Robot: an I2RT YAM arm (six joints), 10 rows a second.
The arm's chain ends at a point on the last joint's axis. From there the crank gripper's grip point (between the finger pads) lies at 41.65 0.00 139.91 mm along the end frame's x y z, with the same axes.
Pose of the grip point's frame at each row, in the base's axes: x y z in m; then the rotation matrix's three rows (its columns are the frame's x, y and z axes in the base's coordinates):
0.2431, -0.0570, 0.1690; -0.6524, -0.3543, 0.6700; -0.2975, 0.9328, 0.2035; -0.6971, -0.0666, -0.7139
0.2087, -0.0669, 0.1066; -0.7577, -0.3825, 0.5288; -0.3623, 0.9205, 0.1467; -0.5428, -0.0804, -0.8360
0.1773, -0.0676, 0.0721; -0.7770, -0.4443, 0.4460; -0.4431, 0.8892, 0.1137; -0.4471, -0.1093, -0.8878
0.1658, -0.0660, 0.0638; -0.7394, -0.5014, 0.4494; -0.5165, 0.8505, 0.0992; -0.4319, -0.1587, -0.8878
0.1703, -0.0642, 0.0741; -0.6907, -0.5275, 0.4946; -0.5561, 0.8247, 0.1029; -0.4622, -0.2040, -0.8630
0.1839, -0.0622, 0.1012; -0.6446, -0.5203, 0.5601; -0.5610, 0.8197, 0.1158; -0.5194, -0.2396, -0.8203
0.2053, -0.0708, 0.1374; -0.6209, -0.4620, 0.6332; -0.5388, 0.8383, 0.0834; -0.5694, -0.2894, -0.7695
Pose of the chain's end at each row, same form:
0.1765, -0.0731, 0.2979; -0.6524, -0.3543, 0.6700; -0.2975, 0.9328, 0.2035; -0.6971, -0.0666, -0.7139
0.1663, -0.0723, 0.2462; -0.7577, -0.3825, 0.5288; -0.3623, 0.9205, 0.1467; -0.5428, -0.0804, -0.8360
0.1473, -0.0651, 0.2149; -0.7770, -0.4443, 0.4460; -0.4431, 0.8892, 0.1137; -0.4471, -0.1093, -0.8878
0.1337, -0.0584, 0.2060; -0.7394, -0.5014, 0.4494; -0.5165, 0.8505, 0.0992; -0.4319, -0.1587, -0.8878
0.1299, -0.0554, 0.2141; -0.6907, -0.5275, 0.4946; -0.5561, 0.8247, 0.1029; -0.4622, -0.2040, -0.8630
0.1324, -0.0550, 0.2376; -0.6446, -0.5203, 0.5601; -0.5610, 0.8197, 0.1158; -0.5194, -0.2396, -0.8203
0.1426, -0.0600, 0.2688; -0.6209, -0.4620, 0.6332; -0.5388, 0.8383, 0.0834; -0.5694, -0.2894, -0.7695

